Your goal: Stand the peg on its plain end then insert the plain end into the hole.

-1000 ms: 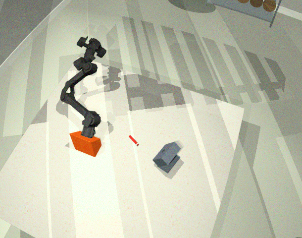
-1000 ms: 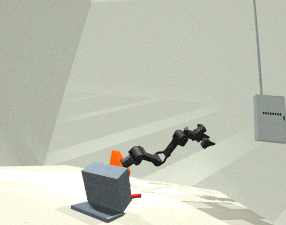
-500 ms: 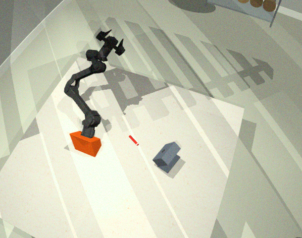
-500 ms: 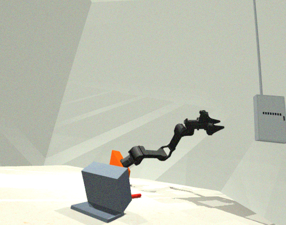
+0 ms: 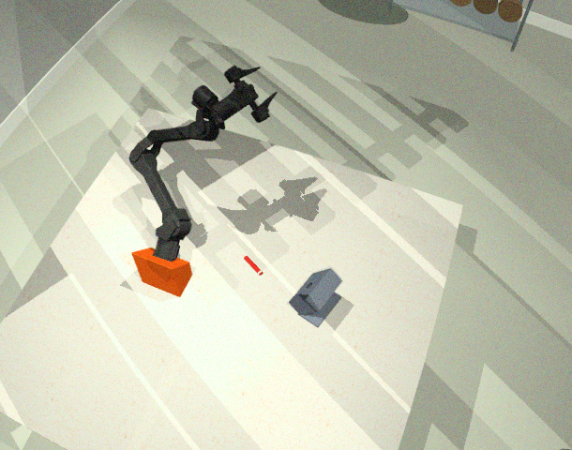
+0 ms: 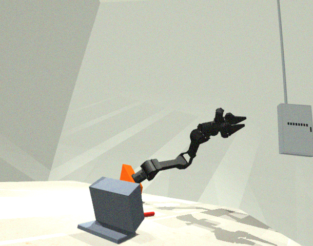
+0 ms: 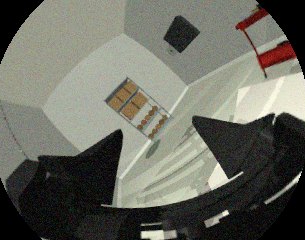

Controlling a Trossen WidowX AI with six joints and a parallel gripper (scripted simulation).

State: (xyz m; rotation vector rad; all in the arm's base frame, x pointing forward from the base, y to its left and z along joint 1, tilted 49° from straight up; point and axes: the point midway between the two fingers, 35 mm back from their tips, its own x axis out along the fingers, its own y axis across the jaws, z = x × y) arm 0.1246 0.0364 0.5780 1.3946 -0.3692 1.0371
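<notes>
The red peg lies 44 cm below my gripper tip, 40 cm to the right of it and 7 cm ahead of it. From my gripper tip the other things lie so: grey-blue panel block: 46 cm to the right, 38 cm below, 27 cm ahead.
</notes>
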